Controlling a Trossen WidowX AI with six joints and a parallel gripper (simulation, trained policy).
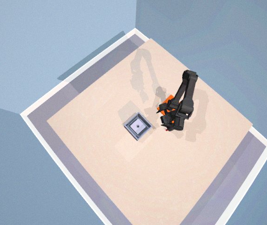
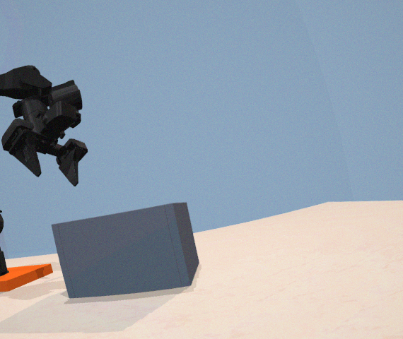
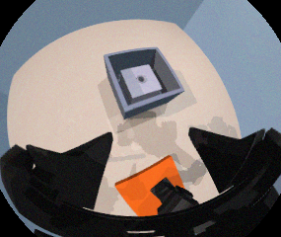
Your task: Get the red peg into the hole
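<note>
The red peg is 130 mm below my gripper tip, 120 mm to the left of it and 10 mm behind it. From my gripper tip the other things lie so: grey box (150 mm below, 110 mm ahead, 100 mm to the right).
</note>
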